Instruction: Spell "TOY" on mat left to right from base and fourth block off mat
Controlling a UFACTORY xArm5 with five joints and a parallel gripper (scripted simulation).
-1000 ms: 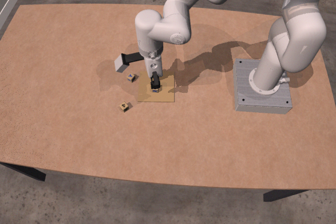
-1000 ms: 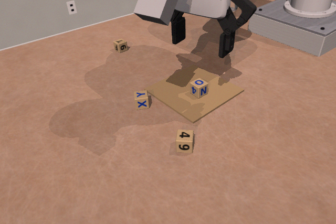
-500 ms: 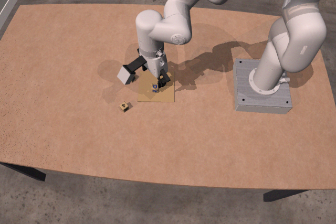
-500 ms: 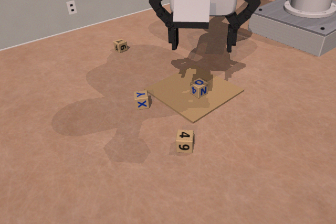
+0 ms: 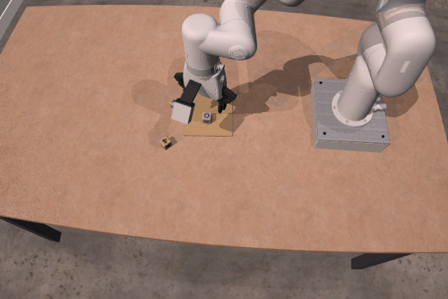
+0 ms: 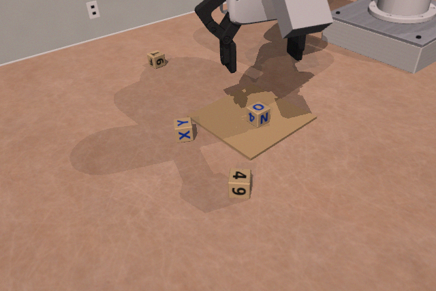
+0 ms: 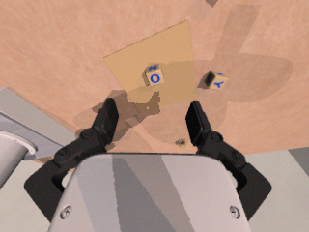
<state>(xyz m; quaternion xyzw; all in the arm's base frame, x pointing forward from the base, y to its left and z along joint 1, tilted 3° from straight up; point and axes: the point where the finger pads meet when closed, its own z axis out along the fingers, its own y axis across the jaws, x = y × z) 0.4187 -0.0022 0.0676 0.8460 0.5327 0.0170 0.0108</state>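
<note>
The O block is 9 cm below my hand. From my hand the other things lie so: tan mat 2 cm to the right, 11 cm below; T block 1 cm behind, 28 cm to the right, 10 cm below.
</note>
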